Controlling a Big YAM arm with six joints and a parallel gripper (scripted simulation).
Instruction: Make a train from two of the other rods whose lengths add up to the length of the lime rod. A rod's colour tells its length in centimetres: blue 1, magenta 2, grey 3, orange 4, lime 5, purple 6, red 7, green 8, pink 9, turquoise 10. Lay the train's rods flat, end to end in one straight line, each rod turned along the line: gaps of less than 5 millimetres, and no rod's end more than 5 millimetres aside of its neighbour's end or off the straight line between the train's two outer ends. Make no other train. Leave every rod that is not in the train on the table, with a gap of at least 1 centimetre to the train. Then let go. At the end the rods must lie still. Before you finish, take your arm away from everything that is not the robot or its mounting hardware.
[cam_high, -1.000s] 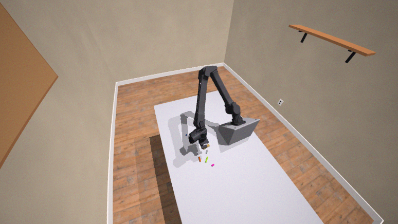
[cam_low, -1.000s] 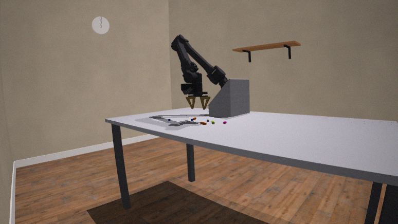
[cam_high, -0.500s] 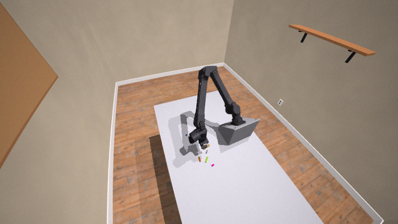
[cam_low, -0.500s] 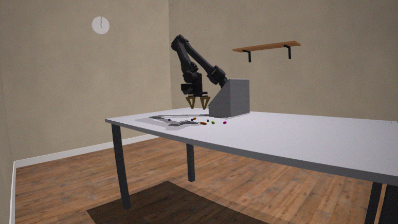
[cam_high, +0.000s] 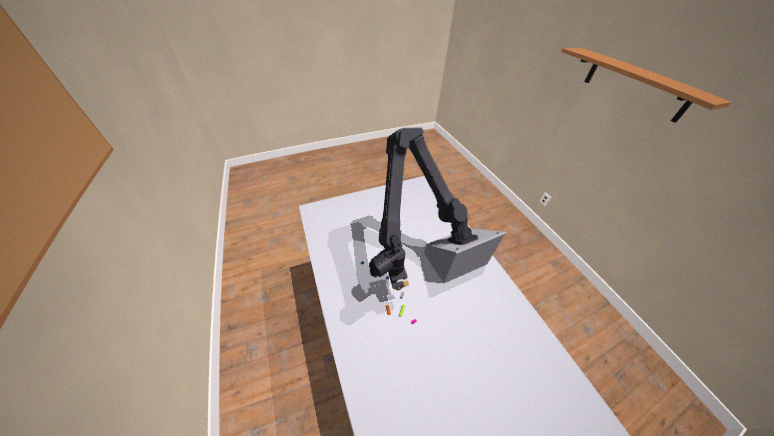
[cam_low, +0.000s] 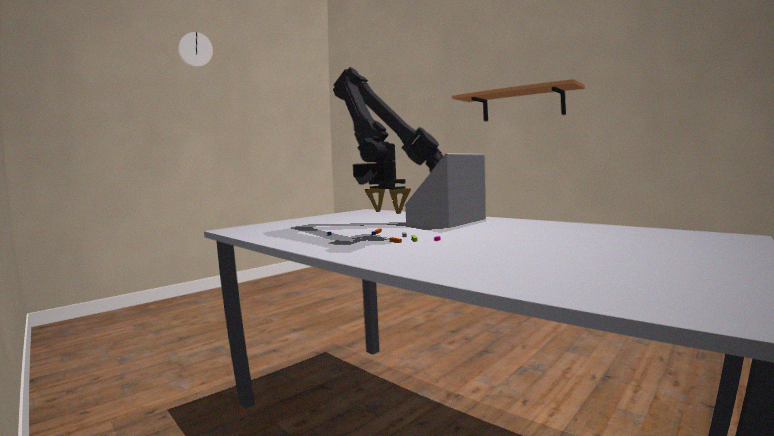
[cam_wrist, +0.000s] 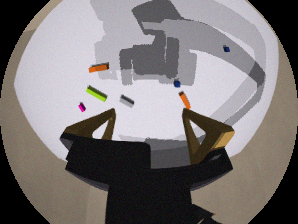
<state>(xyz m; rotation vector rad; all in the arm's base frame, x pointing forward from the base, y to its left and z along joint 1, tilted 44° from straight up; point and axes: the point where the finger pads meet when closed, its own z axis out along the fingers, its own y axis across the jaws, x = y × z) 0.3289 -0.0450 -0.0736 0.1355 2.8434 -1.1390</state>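
The grey rod is 7 cm below my hand, 5 cm to the left of it and 2 cm behind it. From my hand the other things lie so: magenta rod: 17 cm to the left, 7 cm below, 1 cm behind; then lime rod: 11 cm to the left, 7 cm below, 1 cm ahead.
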